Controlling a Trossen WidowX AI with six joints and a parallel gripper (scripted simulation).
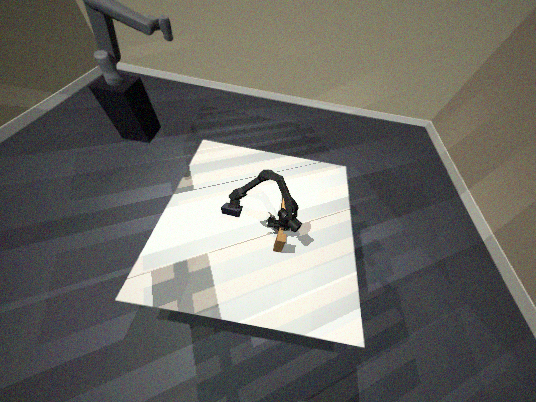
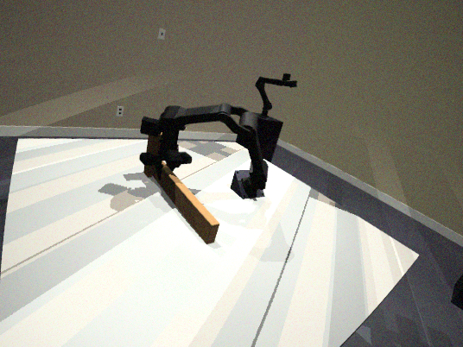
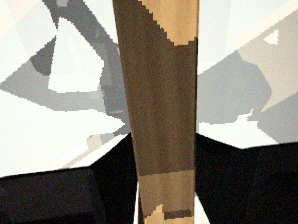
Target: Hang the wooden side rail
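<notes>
The headboard post is 110 mm to the right of my gripper tip and 50 mm above it.
</notes>
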